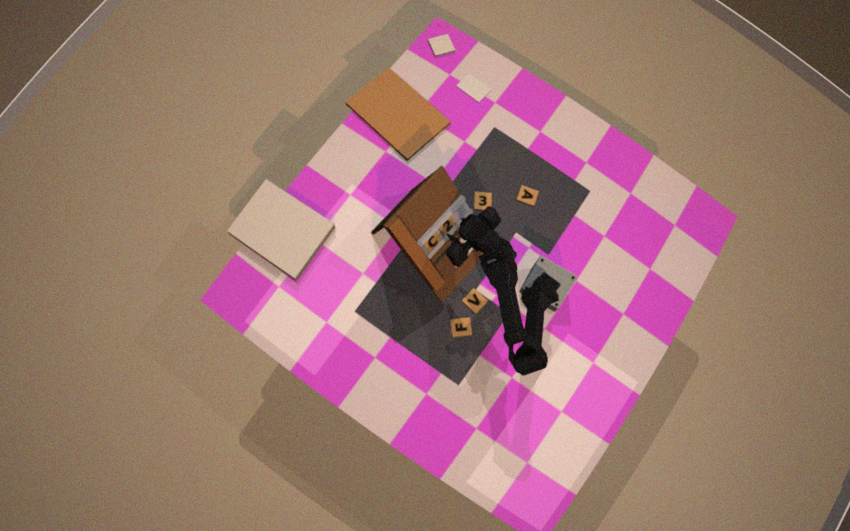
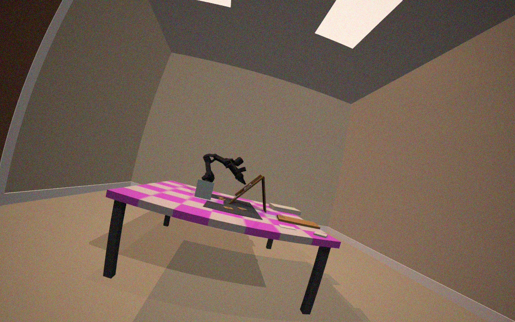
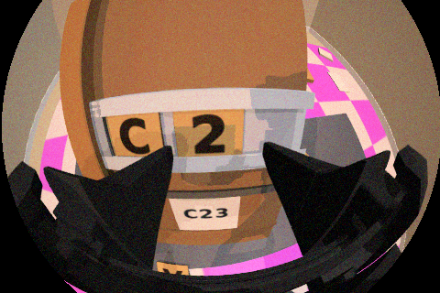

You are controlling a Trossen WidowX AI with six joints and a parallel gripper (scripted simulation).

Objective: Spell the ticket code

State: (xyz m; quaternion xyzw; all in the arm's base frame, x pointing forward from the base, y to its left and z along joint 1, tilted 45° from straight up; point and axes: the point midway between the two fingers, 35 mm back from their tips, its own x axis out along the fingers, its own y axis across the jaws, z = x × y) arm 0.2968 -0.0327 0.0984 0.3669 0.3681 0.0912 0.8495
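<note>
My gripper tip is now 2 cm short of the 2 tile and 2 cm above it. The rest, counted from my gripper tip: c tile (3 cm ahead, 7 cm to the left, 2 cm below); then white ticket (4 cm behind, 2 cm to the left, 11 cm below); then 3 tile (18 cm to the right, 18 cm below).
</note>
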